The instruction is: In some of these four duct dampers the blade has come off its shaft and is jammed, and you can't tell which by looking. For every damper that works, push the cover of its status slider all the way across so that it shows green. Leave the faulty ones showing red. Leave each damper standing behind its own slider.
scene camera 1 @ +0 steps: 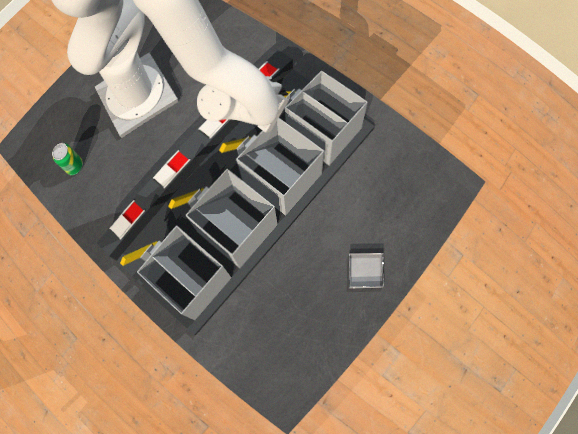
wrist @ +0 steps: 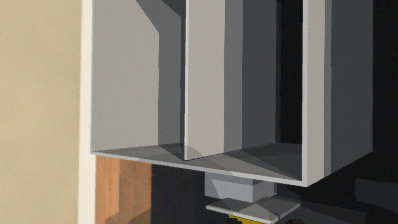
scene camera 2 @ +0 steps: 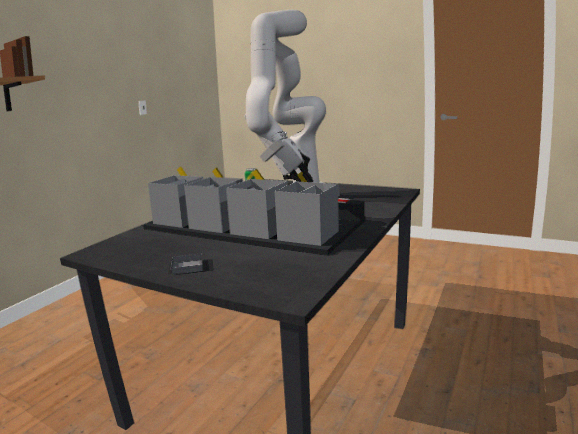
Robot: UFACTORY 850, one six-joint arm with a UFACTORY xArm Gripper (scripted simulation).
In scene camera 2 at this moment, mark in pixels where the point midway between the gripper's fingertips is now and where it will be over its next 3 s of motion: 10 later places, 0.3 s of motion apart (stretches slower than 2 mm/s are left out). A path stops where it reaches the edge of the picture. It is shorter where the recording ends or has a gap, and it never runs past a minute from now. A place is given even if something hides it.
My gripper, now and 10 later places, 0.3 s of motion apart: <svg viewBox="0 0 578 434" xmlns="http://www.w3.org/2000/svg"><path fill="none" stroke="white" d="M308 184L308 184L305 180L301 174L296 169L295 166L296 165L299 162L301 161L302 159L305 157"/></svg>
